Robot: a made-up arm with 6 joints. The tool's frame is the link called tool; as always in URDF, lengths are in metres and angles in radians. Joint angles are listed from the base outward.
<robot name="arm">
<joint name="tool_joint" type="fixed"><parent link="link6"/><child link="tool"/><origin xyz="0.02 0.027 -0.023" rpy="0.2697 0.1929 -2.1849"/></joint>
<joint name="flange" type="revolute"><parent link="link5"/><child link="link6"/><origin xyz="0.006 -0.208 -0.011" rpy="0 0 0"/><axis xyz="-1 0 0"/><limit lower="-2.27" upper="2.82"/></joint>
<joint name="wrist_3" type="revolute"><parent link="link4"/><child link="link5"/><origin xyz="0.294 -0.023 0.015" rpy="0 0 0"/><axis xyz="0 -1 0"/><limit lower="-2.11" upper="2.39"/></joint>
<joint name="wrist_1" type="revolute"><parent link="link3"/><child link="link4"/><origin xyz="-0.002 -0.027 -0.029" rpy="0 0 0"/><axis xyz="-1 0 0"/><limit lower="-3.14" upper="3.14"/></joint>
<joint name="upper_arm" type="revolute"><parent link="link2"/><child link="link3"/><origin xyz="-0.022 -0.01 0.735" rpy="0 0 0"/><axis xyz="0 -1 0"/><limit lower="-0.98" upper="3.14"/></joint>
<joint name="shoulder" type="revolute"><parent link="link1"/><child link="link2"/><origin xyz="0.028 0.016 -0.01" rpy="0 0 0"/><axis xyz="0 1 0"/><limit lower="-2.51" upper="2.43"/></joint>
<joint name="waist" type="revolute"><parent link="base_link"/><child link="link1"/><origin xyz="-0.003 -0.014 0.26" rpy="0 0 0"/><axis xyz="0 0 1"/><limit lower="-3.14" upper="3.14"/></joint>
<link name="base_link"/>
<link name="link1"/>
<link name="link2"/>
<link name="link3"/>
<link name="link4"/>
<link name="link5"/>
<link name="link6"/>
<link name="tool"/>
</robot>
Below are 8 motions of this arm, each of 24 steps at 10 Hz.
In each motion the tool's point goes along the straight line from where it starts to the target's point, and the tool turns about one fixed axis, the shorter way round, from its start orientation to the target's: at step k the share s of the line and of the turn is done. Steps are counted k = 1, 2, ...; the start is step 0. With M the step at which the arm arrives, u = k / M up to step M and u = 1 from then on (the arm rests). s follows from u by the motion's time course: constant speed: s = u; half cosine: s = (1 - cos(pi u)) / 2; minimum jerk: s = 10 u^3 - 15 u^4 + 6 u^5.
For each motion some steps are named. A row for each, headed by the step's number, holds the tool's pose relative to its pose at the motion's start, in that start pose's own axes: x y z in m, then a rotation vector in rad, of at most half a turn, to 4 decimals.
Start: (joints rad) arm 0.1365 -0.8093 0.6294 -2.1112 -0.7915 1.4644
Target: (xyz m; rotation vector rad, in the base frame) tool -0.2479 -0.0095 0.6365 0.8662 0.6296 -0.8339
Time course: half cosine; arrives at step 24
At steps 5, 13, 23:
5: 0.0057 -0.0364 0.0091 -0.0933 0.0401 -0.0909
13: 0.0312 -0.1992 0.0497 -0.5107 0.2194 -0.4971
23: 0.0550 -0.3509 0.0875 -0.8996 0.3864 -0.8756

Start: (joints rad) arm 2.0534 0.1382 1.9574 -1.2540 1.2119 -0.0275
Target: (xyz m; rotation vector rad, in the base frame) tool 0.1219 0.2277 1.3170 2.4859 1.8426 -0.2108
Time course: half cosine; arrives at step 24
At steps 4, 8, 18, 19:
4: -0.0078 0.0052 0.0014 0.0061 -0.0247 0.0743
8: -0.0290 0.0195 0.0053 0.0228 -0.0923 0.2772
18: -0.0989 0.0665 0.0182 0.0779 -0.3151 0.9466
19: -0.1039 0.0699 0.0191 0.0819 -0.3310 0.9944

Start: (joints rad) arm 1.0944 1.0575 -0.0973 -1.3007 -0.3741 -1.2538
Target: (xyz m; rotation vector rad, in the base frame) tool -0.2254 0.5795 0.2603 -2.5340 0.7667 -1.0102
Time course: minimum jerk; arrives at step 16
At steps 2, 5, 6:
2: 0.0061 0.0060 -0.0036 0.0099 -0.0213 -0.0123
5: 0.0687 0.0674 -0.0400 0.1110 -0.2392 -0.1381
6: 0.1050 0.1031 -0.0612 0.1697 -0.3657 -0.2112

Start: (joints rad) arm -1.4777 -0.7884 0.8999 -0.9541 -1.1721 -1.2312
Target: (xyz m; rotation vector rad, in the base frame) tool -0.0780 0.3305 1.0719 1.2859 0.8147 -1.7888
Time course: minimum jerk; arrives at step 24
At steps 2, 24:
2: 0.0000 0.0002 -0.0004 -0.0024 -0.0004 0.0005
24: -0.0095 0.0419 -0.0786 -0.4631 -0.0881 0.1025

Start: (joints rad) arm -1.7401 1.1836 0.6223 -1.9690 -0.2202 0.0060
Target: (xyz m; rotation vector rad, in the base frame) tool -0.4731 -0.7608 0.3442 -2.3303 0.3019 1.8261
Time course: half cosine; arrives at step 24
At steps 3, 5, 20, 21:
3: -0.0061 -0.0076 0.0137 -0.0062 -0.0058 0.0456
5: -0.0166 -0.0207 0.0371 -0.0169 -0.0157 0.1239
20: -0.1497 -0.1868 0.3350 -0.1527 -0.1416 1.1187
21: -0.1544 -0.1926 0.3454 -0.1575 -0.1460 1.1534

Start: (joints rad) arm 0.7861 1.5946 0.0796 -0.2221 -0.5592 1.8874
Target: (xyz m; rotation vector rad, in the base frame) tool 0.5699 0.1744 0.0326 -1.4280 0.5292 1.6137
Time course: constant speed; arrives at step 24
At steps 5, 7, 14, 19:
5: -0.0254 -0.0197 0.0046 -0.0308 0.0378 0.2934
7: -0.0355 -0.0276 0.0064 -0.0431 0.0529 0.4107
14: -0.0710 -0.0552 0.0128 -0.0861 0.1058 0.8214
19: -0.0963 -0.0749 0.0173 -0.1169 0.1436 1.1147

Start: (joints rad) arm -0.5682 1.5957 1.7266 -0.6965 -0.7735 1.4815
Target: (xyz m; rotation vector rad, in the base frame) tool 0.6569 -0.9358 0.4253 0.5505 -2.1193 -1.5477
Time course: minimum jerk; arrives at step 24
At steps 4, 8, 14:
4: 0.0137 0.0000 0.0056 0.0485 -0.0056 -0.0247
8: 0.0808 -0.0002 0.0331 0.2865 -0.0333 -0.1462
14: 0.2517 -0.0005 0.1032 0.8919 -0.1036 -0.4552

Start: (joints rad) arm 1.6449 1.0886 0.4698 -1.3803 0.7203 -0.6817
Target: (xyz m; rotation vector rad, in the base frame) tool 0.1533 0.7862 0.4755 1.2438 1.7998 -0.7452
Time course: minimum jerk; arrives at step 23
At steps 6, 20, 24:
6: -0.0250 -0.0150 0.0087 -0.0103 0.0665 0.1155
20: -0.2131 -0.1281 0.0738 -0.0878 0.5659 0.9833
24: -0.2171 -0.1305 0.0752 -0.0894 0.5763 1.0014

